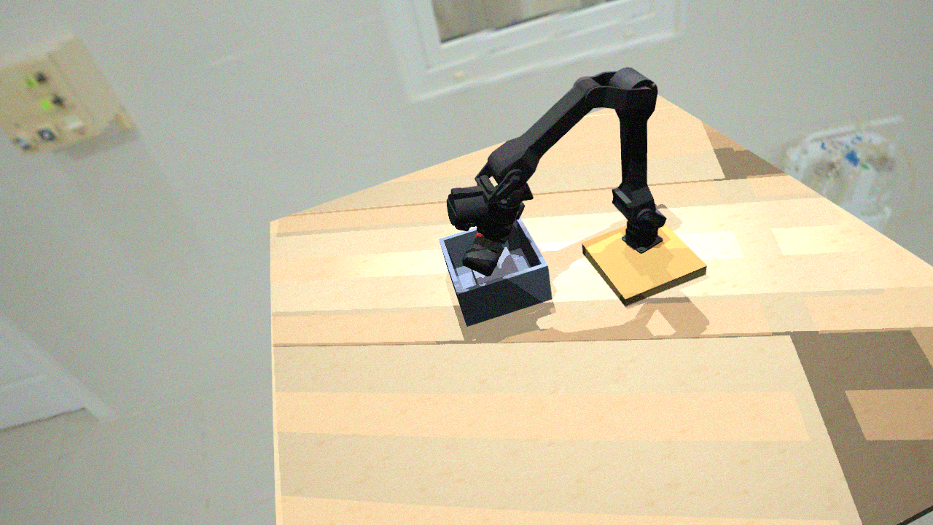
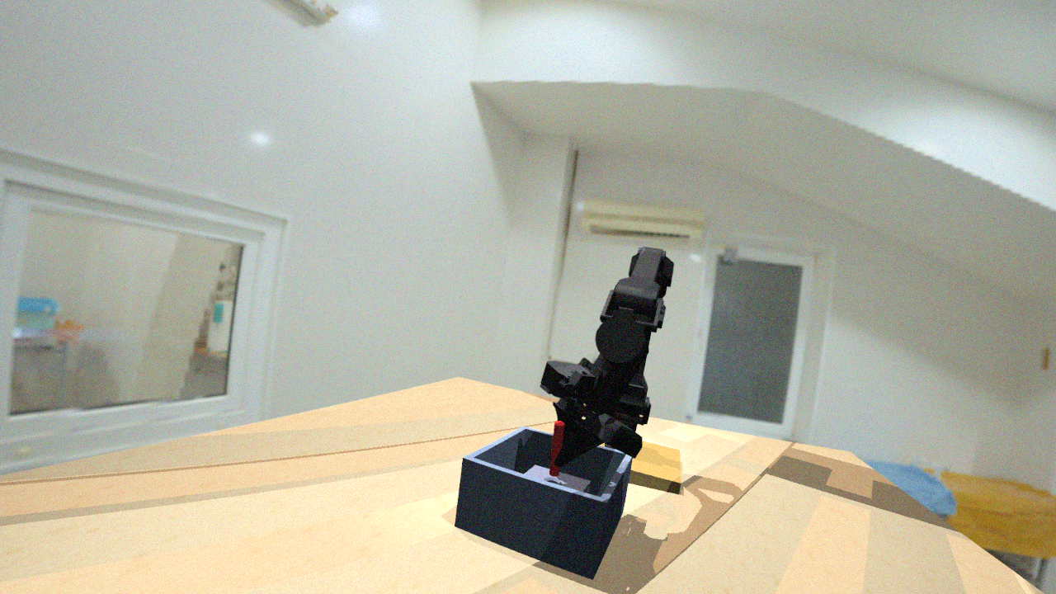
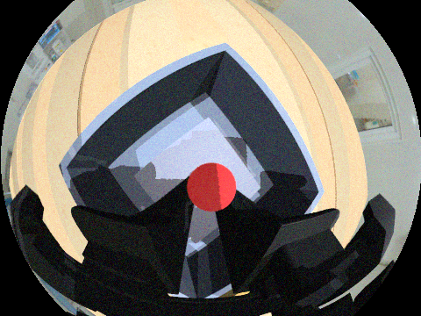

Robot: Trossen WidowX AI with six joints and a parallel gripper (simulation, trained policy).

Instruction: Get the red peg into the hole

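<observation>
Now: gripper tip 20 mm below the red peg. From my gripper tip the other things lie so: dark box 60 mm below, 10 mm behind.
</observation>
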